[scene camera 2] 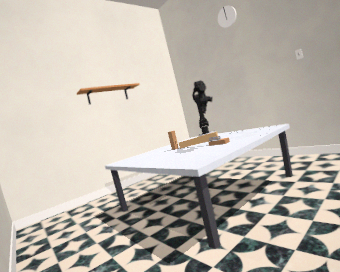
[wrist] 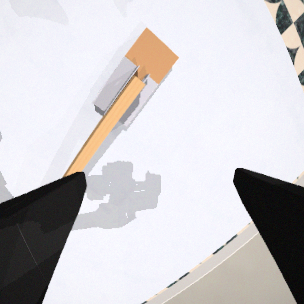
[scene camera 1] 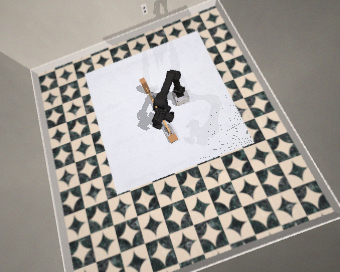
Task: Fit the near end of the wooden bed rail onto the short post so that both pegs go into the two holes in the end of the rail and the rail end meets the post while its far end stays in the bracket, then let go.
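Where they show: gripper, fingertip midpoint: [scene camera 2: 205, 112] [wrist: 160, 177] [scene camera 1: 162, 121]; arm's base, origin of the base link: [scene camera 2: 205, 133] [scene camera 1: 179, 93].
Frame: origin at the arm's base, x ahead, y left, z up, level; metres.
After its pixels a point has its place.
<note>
The wooden rail [scene camera 1: 166, 126] {x 0.219, y 0.257, z 0.019 m} [scene camera 2: 196, 140] {x 0.247, y 0.097, z -0.024 m} [wrist: 107, 122] {x 0.218, y 0.231, z 0.016 m} lies between the post and the bracket. Its far end sits between the grey side walls of the bracket [scene camera 1: 173, 138] {x 0.197, y 0.367, z -0.044 m} [scene camera 2: 219, 142] {x 0.242, y 0.345, z -0.063 m} [wrist: 112, 84], against the brown block. The short post [scene camera 1: 144, 84] {x 0.276, y -0.163, z 0.077 m} [scene camera 2: 173, 140] {x 0.295, y -0.165, z 0.009 m} stands upright by the rail's other end. A narrow gap seems to show between them in the second scene view; pegs and holes are too small to tell. My gripper [wrist: 160, 177] {x 0.236, y 0.261, z 0.198 m} is open and empty, above the rail's bracket half; in the wrist view the rail passes behind the left finger.
The white table [scene camera 1: 122, 170] {x 0.737, y 0.478, z -0.080 m} [scene camera 2: 155, 162] {x 0.728, y 0.111, z -0.080 m} [wrist: 210, 100] {x 0.361, y 0.409, z -0.080 m} bears the parts and the arm's pale base [scene camera 1: 180, 98] {x 0.011, y 0.047, z 0.001 m}. The black arm [scene camera 1: 167, 87] {x 0.133, y 0.165, z 0.454 m} [scene camera 2: 201, 102] {x 0.299, y 0.304, z 0.282 m} reaches over the rail's middle and hides part of it in the first scene view. A wall shelf [scene camera 2: 109, 89] hangs beyond the table.
</note>
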